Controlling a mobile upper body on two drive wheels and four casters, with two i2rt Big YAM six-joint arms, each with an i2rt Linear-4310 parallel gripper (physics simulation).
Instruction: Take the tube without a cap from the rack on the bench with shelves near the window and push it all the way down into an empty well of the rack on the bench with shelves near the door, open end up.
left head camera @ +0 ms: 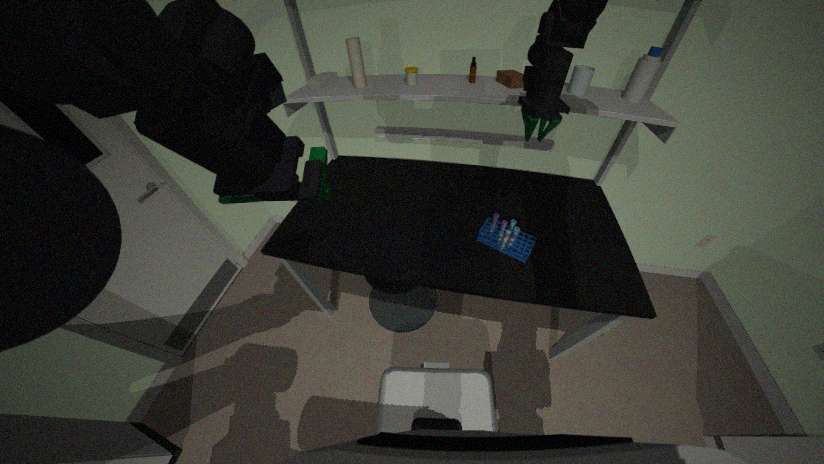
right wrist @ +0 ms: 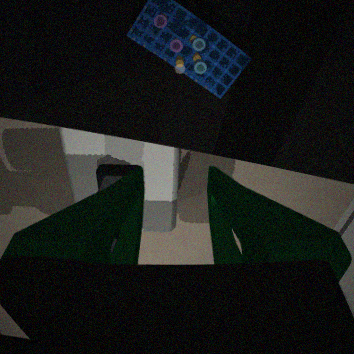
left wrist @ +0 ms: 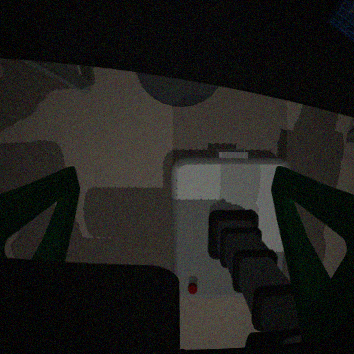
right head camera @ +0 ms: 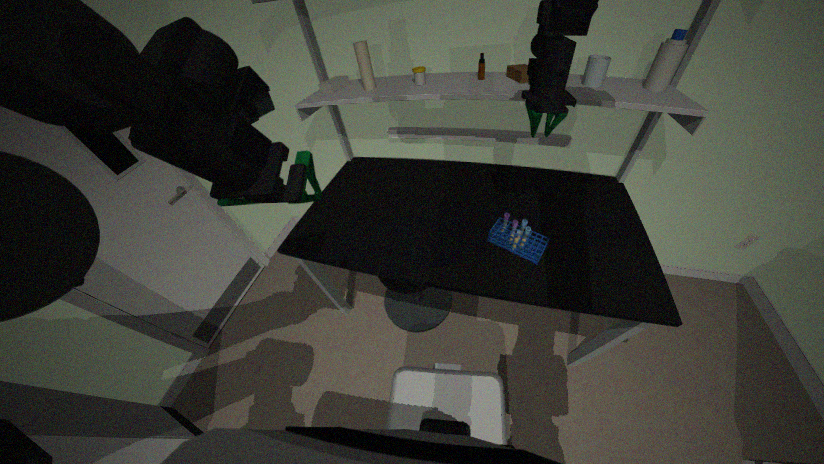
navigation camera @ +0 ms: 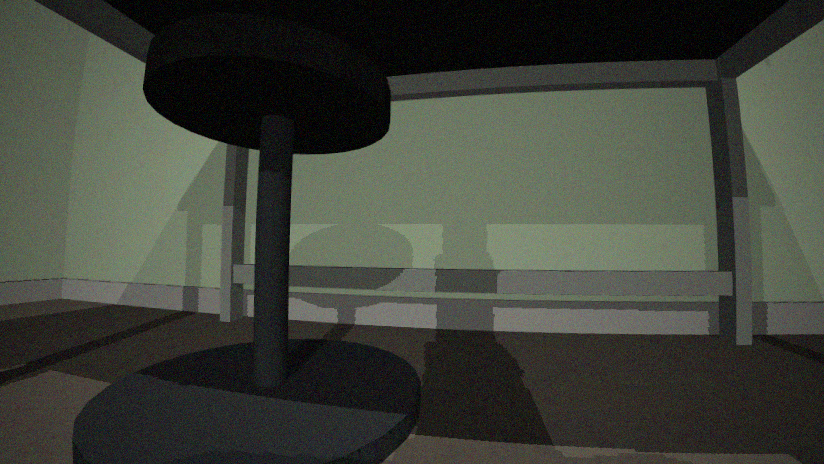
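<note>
A blue rack (left head camera: 523,252) (right head camera: 537,253) (left wrist: 345,20) (right wrist: 221,91) stands on the black bench top (left head camera: 403,201) (right head camera: 415,201), right of the middle. It holds two purple-capped tubes, two pale teal-capped tubes and a slimmer whitish tube without a cap (right wrist: 180,68) at its near edge. How deep that tube sits cannot be told. My right gripper (left head camera: 533,140) (right head camera: 540,136) (right wrist: 175,177) is empty and slightly open, with a gap between its tips, high above and behind the rack in the head views. My left gripper (left wrist: 175,177) is wide open and empty, left of the bench. A second rack does not show.
A shelf (left head camera: 392,92) (right head camera: 397,91) with bottles, jars and a brown box (left head camera: 509,78) spans behind the bench. A round stool (left head camera: 401,311) (right head camera: 417,311) (navigation camera: 273,230) stands at the bench front, partly under it. A door (left head camera: 155,247) is at the left. Walls flank the bench.
</note>
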